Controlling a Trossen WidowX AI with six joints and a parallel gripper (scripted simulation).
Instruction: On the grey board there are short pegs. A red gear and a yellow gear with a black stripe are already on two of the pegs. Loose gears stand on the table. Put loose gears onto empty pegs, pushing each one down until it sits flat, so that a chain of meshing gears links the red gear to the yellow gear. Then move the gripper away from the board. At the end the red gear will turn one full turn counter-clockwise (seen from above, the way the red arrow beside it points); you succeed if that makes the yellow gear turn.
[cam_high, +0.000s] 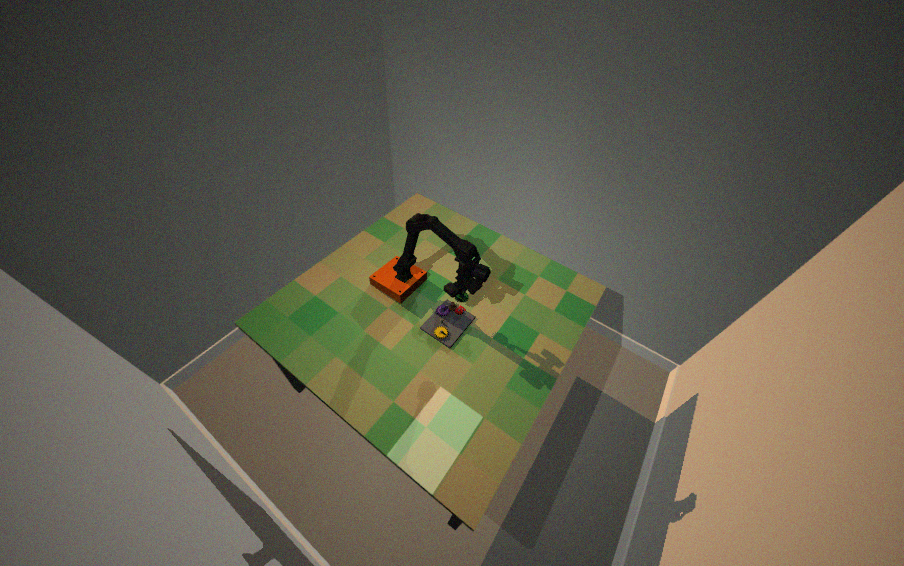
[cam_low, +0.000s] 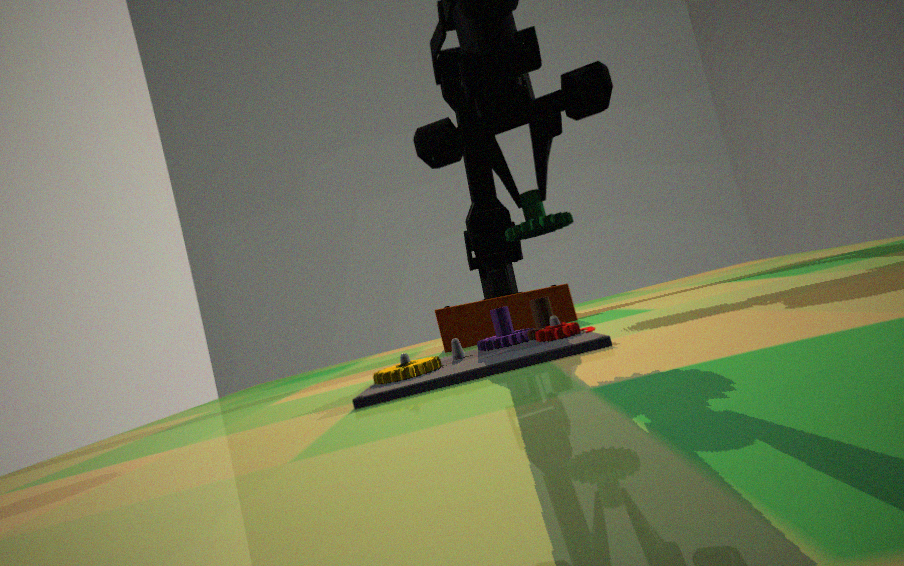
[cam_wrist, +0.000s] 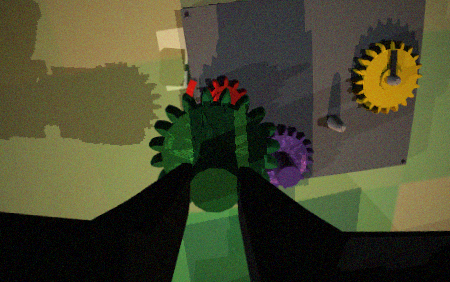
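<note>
Now: the grey board 10 mm behind my gripper tip, 90 mm to the right of it and 140 mm below it. The rest, counted from my gripper tip: red gear (10 mm to the right, 120 mm below); brown gear (40 mm behind, 10 mm to the right, 120 mm below); green gear (10 mm below).
</note>
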